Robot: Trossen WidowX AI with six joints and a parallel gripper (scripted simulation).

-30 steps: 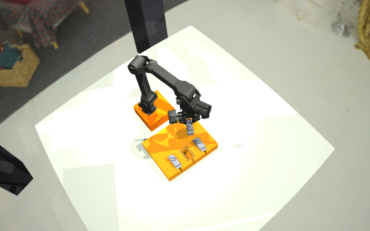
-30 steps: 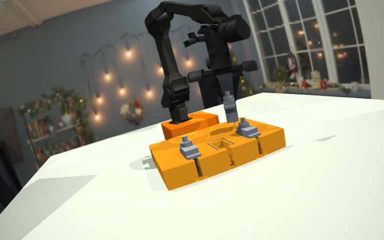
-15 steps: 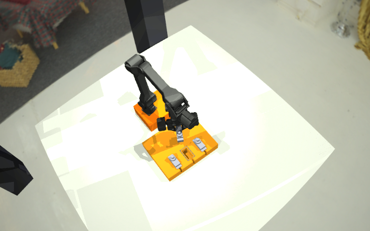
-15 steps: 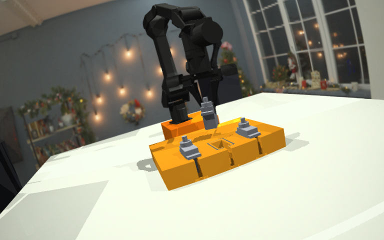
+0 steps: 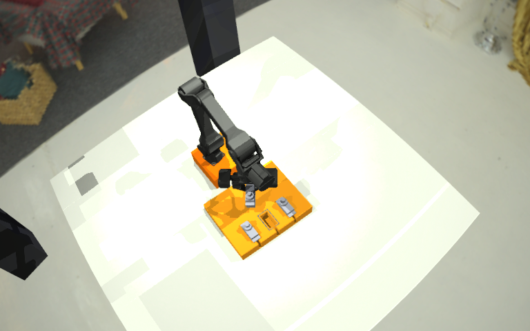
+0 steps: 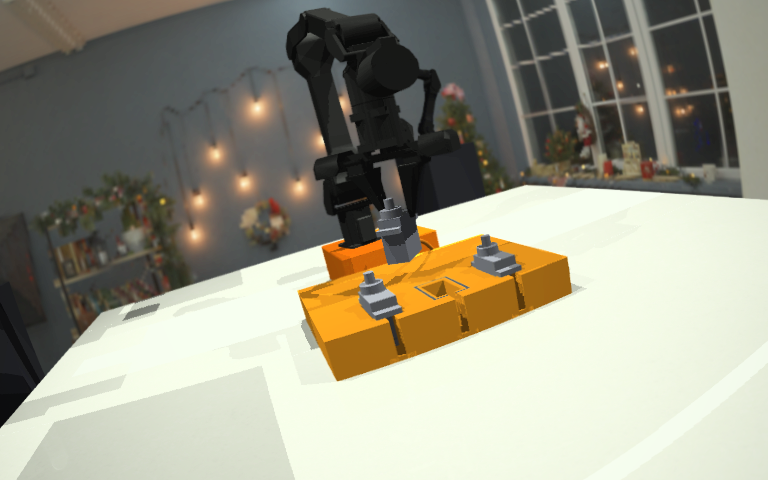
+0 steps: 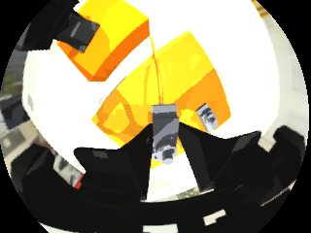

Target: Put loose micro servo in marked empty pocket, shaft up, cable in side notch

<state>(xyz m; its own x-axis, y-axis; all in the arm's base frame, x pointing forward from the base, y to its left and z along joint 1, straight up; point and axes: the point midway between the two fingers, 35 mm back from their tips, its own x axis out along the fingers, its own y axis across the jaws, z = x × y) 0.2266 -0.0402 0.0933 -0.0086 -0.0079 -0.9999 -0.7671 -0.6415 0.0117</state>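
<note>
My gripper tip is now 10 cm above the orange deck and 1 cm past it.
</note>
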